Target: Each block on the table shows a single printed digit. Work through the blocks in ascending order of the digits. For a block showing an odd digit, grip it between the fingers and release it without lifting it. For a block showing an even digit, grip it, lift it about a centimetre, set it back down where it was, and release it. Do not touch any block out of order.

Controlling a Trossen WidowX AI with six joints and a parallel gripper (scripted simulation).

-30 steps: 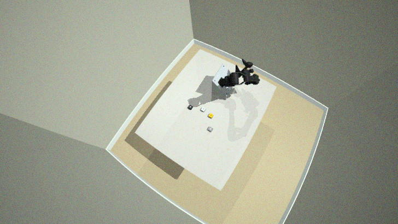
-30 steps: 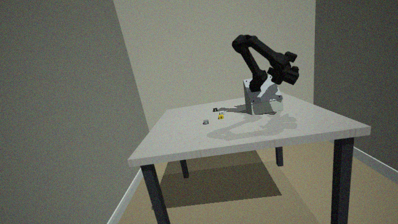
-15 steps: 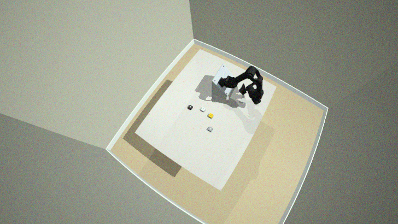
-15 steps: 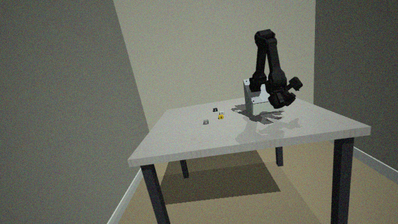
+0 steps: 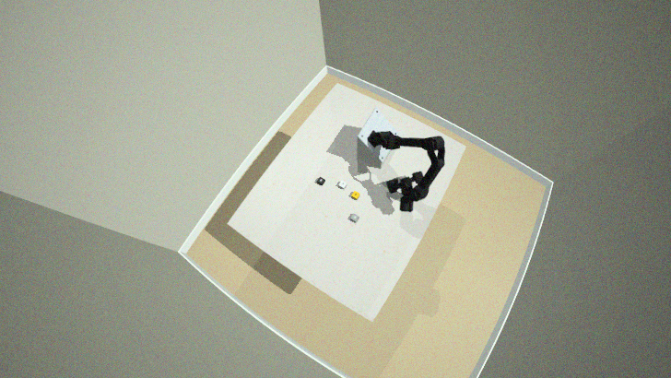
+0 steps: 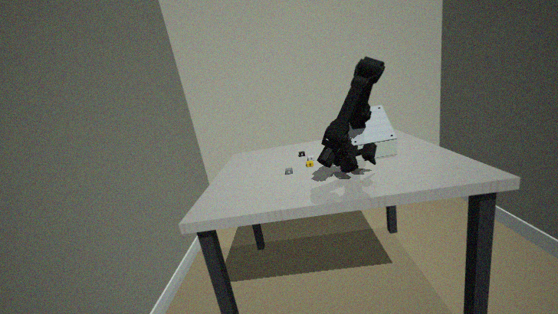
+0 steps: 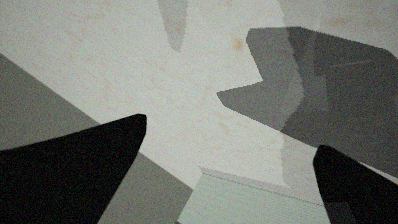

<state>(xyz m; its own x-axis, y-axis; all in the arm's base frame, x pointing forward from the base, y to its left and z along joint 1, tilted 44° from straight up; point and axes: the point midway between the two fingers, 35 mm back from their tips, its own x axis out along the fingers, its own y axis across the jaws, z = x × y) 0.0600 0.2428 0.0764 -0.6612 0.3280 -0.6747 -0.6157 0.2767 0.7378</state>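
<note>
Right now the yellow block is 220 mm ahead of my gripper tip, 180 mm to the right of it and 10 mm below it. Also, from my gripper tip: white block: 200 mm ahead, 260 mm to the right, 10 mm below; black block: 240 mm ahead, 370 mm to the right, 10 mm below; grey block: 320 mm ahead, 120 mm to the right, 10 mm below.
</note>
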